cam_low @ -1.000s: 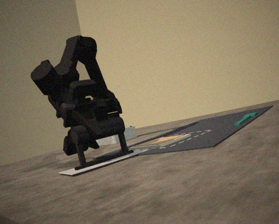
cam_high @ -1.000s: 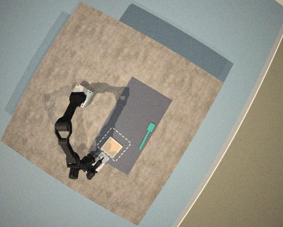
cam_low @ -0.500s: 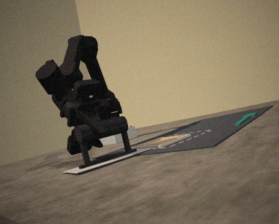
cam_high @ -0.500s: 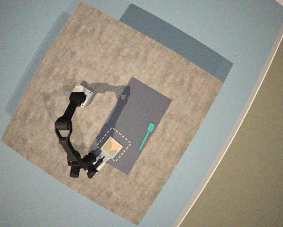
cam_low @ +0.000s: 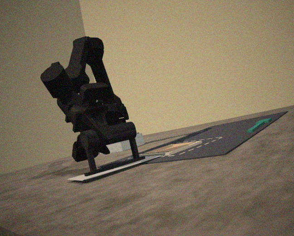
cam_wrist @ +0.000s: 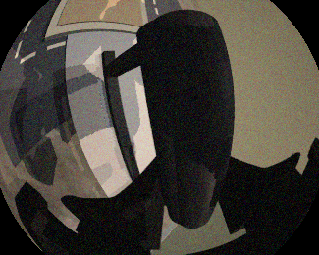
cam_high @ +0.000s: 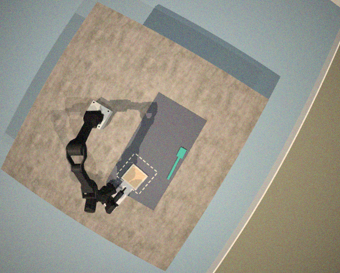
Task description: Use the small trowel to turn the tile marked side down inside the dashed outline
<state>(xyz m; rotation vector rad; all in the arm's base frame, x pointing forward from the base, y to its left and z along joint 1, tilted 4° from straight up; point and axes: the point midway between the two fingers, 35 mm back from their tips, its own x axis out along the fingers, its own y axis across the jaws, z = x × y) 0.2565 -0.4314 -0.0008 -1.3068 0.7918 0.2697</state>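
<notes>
Right now the green trowel is 250 mm ahead of my gripper tip, 360 mm to the left of it and 50 mm below it. Also, from my gripper tip: tile 40 mm ahead, 180 mm to the left, 50 mm below; dark mat 110 mm ahead, 360 mm to the left, 70 mm below.
</notes>
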